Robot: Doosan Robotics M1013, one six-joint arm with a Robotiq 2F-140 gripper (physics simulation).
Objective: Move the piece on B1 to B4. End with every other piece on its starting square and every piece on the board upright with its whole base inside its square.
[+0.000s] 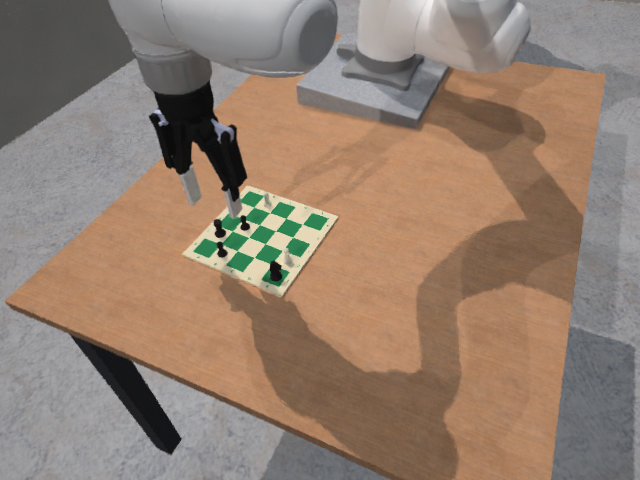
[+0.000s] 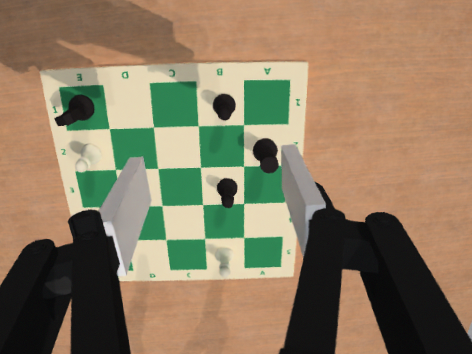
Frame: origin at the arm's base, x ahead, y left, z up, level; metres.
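Seen in the pictures: gripper, fingertip midpoint: (image 1: 215, 206) (image 2: 214, 173); arm's base, link origin: (image 1: 383, 66).
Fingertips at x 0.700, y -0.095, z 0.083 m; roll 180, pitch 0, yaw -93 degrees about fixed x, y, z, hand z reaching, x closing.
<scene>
Pixels of each thing's top centre, then the offset from my fingertips to it. "pt": a spot on its surface instead. Level surfaces: height alone.
- black pawn-like piece, top centre: (image 2: 224, 115) (image 1: 219, 242) 0.084 m down, 0.008 m ahead, 0.008 m right
- cream board, top centre: (image 2: 181, 187) (image 1: 262, 234) 0.115 m down, 0.062 m back, 0.042 m left
- Square B4, surface spot: (image 2: 224, 222) (image 1: 257, 215) pt 0.115 m down, 0.105 m back, 0.008 m left
- A2, top centre: (image 2: 269, 165) (image 1: 217, 221) 0.082 m down, 0.037 m back, 0.037 m right
- B3, top centre: (image 2: 227, 204) (image 1: 242, 215) 0.084 m down, 0.068 m back, 0.001 m left
- E1, top centre: (image 2: 63, 121) (image 1: 274, 262) 0.076 m down, 0.024 m ahead, 0.111 m left
- B5, top centre: (image 2: 224, 275) (image 1: 265, 192) 0.084 m down, 0.142 m back, 0.014 m left
- E2, top centre: (image 2: 79, 168) (image 1: 285, 248) 0.084 m down, 0.018 m back, 0.114 m left
- wooden table, surface height: 0.121 m down
The black pawn-like piece (image 1: 221, 250) (image 2: 224, 106) stands upright on B1 of the green and cream board (image 1: 283, 290) (image 2: 245, 70). Square B4 (image 1: 256, 215) (image 2: 224, 222) is a green square with no piece on it. Other black pieces stand on A2 (image 1: 219, 228) (image 2: 265, 151), B3 (image 1: 244, 224) (image 2: 227, 189) and E1 (image 1: 275, 271) (image 2: 81, 108). Pale pieces stand on B5 (image 1: 267, 199) (image 2: 224, 257) and E2 (image 1: 288, 257) (image 2: 90, 154). My gripper (image 1: 214, 208) (image 2: 214, 173) is partly open and empty, above the board's A side, fingers pointing down.
The board lies on a wooden table (image 1: 387, 258) (image 2: 390, 125). The arm's grey base block (image 1: 356, 111) stands at the back of the table. The A2 and B3 pieces are close neighbours of B1 and B4. Arm shadows fall across the table.
</scene>
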